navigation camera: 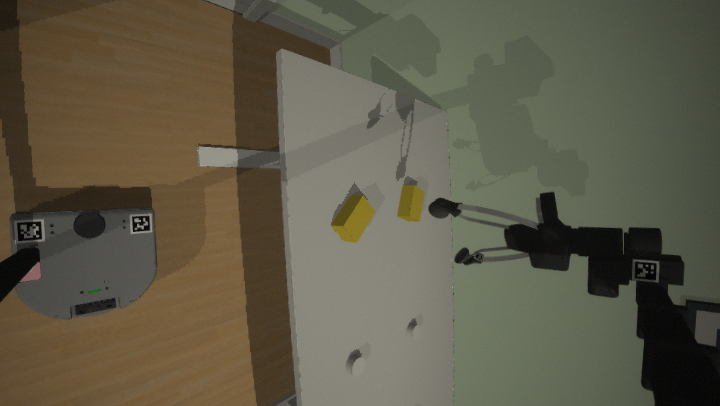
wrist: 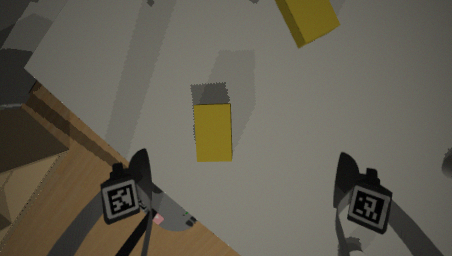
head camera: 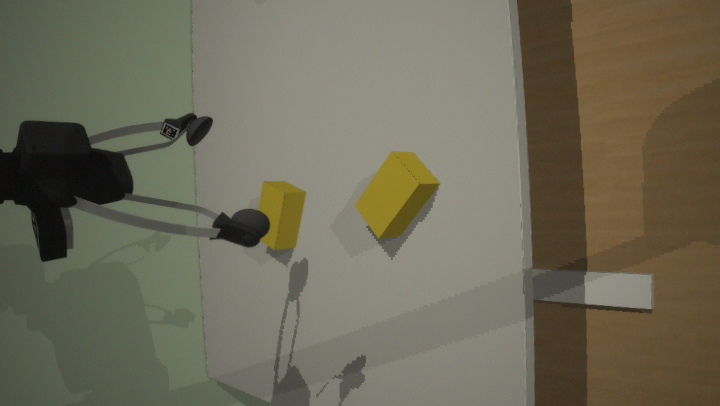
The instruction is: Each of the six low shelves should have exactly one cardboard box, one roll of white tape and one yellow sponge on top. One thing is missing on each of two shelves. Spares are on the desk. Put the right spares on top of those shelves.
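Two yellow sponges rest on the white desk [head camera: 363, 75] [navigation camera: 322, 282] [wrist: 400, 90]. The larger-looking sponge [head camera: 393, 196] [navigation camera: 354, 219] [wrist: 213, 132] is nearer the floor-side edge. The other sponge [head camera: 283, 216] [navigation camera: 410, 203] [wrist: 312, 20] is nearer the green wall. My gripper [head camera: 225, 179] [navigation camera: 452, 232] [wrist: 240, 169] is open and empty, held above the desk near its wall side. In the wrist view the first sponge shows ahead of the fingers, between their lines. Two white tape rolls [navigation camera: 415, 329] [navigation camera: 357, 366] sit farther along the desk. The shelves cannot be made out clearly.
The green wall [head camera: 100, 60] [navigation camera: 579, 151] runs along the desk's far edge. My grey base [navigation camera: 90, 262] stands on the wooden floor [navigation camera: 126, 90] on the other side. A white desk leg [head camera: 617, 291] [navigation camera: 219, 156] sticks out over the floor. Brown shapes lie at the wrist view's left.
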